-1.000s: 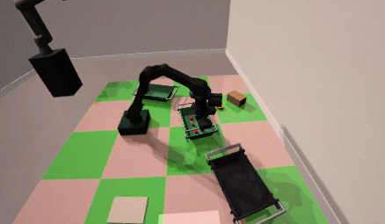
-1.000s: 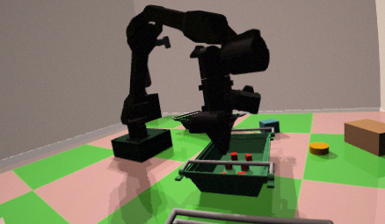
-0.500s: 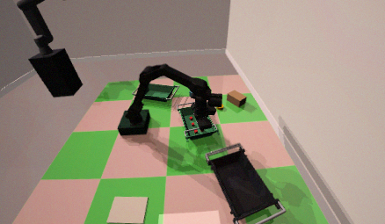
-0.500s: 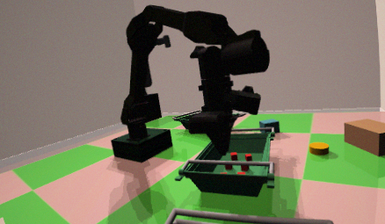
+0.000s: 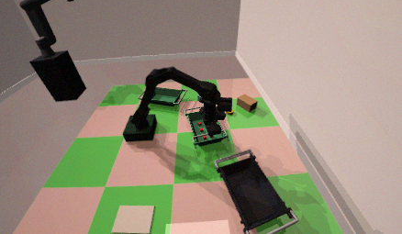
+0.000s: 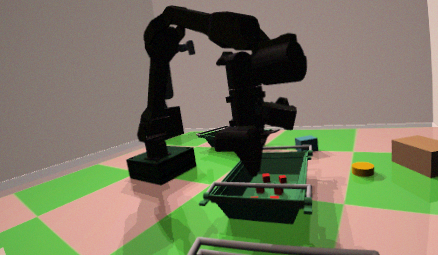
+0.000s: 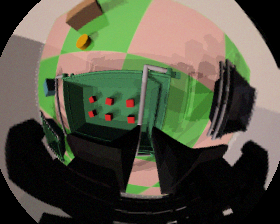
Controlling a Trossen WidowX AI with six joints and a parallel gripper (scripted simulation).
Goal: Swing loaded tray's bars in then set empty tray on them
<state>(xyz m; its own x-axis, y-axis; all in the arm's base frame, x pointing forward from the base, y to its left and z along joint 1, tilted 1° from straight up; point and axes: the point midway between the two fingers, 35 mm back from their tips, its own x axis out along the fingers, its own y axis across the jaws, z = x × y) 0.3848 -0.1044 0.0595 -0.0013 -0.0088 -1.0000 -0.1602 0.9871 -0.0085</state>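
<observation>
My gripper tip is now 46 cm to the right of the green tray, 30 cm past it and 4 cm above it. Round my gripper tip: blue block (42 cm to the left, 7 cm below); then brown box (31 cm ahead, 30 cm to the left, 6 cm below); then orange disc (25 cm to the left, 18 cm ahead, 8 cm below).
</observation>
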